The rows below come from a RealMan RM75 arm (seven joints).
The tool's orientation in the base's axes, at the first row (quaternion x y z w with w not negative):
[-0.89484, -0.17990, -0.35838, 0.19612]
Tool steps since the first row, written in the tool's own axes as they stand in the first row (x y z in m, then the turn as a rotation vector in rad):
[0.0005, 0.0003, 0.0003, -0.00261, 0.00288, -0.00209]
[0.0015, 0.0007, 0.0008, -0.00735, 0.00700, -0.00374]
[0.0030, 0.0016, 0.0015, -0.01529, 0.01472, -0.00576]
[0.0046, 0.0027, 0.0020, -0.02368, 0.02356, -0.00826]
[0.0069, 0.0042, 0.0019, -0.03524, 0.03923, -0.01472]
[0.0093, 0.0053, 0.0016, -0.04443, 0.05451, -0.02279]
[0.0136, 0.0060, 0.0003, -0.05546, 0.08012, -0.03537]
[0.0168, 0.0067, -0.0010, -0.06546, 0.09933, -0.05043]
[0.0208, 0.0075, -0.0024, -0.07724, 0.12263, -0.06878]
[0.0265, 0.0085, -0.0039, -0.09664, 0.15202, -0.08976]
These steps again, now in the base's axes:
[0.0006, 0.0000, 0.0001, -0.00163, -0.00395, -0.00111]
[0.0018, 0.0001, 0.0004, -0.00388, -0.00914, -0.00430]
[0.0036, -0.0001, 0.0008, -0.00685, -0.01817, -0.01032]
[0.0055, -0.0005, 0.0013, -0.00988, -0.02848, -0.01659]
[0.0077, -0.0014, 0.0027, -0.01416, -0.04713, -0.02399]
[0.0097, -0.0021, 0.0044, -0.01794, -0.06579, -0.02855]
[0.0122, -0.0025, 0.0082, -0.02076, -0.09581, -0.03371]
[0.0139, -0.0032, 0.0111, -0.02725, -0.12134, -0.03506]
[0.0162, -0.0038, 0.0147, -0.03494, -0.15228, -0.03640]
[0.0197, -0.0044, 0.0196, -0.04648, -0.19109, -0.04276]

